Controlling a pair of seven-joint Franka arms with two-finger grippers.
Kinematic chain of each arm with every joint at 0, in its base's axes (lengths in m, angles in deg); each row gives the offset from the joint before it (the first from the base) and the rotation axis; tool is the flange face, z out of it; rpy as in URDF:
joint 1: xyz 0 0 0.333 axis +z
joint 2: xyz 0 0 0 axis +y
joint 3: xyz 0 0 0.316 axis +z
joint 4: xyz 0.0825 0 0 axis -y
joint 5: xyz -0.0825 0 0.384 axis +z
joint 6: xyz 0 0 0 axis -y
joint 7: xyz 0.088 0 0 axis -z
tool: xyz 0 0 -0.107 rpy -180 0 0
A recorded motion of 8 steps. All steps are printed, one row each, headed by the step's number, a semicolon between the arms.
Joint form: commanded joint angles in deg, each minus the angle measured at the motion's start. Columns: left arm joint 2, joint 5, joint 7, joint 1, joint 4, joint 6, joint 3; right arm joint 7, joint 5, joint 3, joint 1, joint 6, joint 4, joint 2.
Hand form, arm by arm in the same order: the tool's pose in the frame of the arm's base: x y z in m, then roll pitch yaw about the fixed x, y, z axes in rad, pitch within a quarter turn. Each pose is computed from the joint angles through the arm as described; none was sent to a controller.
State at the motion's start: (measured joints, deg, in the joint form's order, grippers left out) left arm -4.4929 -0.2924 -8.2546 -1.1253 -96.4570 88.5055 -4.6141; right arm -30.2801 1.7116 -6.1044 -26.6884 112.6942 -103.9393 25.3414
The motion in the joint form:
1: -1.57 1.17 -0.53 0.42 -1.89 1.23 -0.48; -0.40 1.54 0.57 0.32 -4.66 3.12 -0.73
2: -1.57 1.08 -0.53 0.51 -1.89 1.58 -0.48; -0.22 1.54 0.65 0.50 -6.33 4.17 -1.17
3: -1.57 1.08 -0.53 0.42 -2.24 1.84 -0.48; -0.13 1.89 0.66 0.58 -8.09 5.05 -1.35
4: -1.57 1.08 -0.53 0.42 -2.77 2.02 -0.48; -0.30 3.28 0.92 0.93 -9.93 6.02 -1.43
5: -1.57 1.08 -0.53 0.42 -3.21 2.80 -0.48; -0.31 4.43 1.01 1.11 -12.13 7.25 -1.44
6: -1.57 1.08 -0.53 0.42 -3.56 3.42 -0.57; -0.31 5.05 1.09 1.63 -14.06 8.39 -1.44
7: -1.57 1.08 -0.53 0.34 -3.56 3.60 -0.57; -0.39 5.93 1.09 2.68 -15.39 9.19 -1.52
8: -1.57 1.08 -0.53 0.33 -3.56 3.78 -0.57; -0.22 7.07 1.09 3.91 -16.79 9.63 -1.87
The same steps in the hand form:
1: 0.5162 -0.0531 0.6121 -3.1103 0.0406 0.0532; 0.5303 -0.3202 0.3032 -2.9789 0.2548 -0.0236
2: 0.5169 -0.0526 0.6126 -3.1128 0.0348 0.0546; 0.5332 -0.3182 0.3140 -2.9761 0.2570 -0.0205
3: 0.5171 -0.0534 0.6101 -3.1126 0.0364 0.0530; 0.5344 -0.3168 0.3208 -2.9645 0.2646 -0.0199
4: 0.5170 -0.0534 0.6060 -3.1116 0.0424 0.0530; 0.5393 -0.3093 0.3271 -2.9355 0.2638 -0.0107
5: 0.5181 -0.0535 0.6035 -3.1126 0.0365 0.0527; 0.5425 -0.3051 0.3344 -2.9092 0.2681 -0.0069
6: 0.5189 -0.0544 0.6015 -3.1131 0.0319 0.0510; 0.5469 -0.2984 0.3413 -2.8916 0.2740 0.0056
7: 0.5191 -0.0552 0.6018 -3.1136 0.0288 0.0495; 0.5536 -0.2869 0.3471 -2.8738 0.2726 0.0248
8: 0.5195 -0.0553 0.6020 -3.1141 0.0257 0.0492; 0.5595 -0.2722 0.3533 -2.8516 0.2724 0.0426

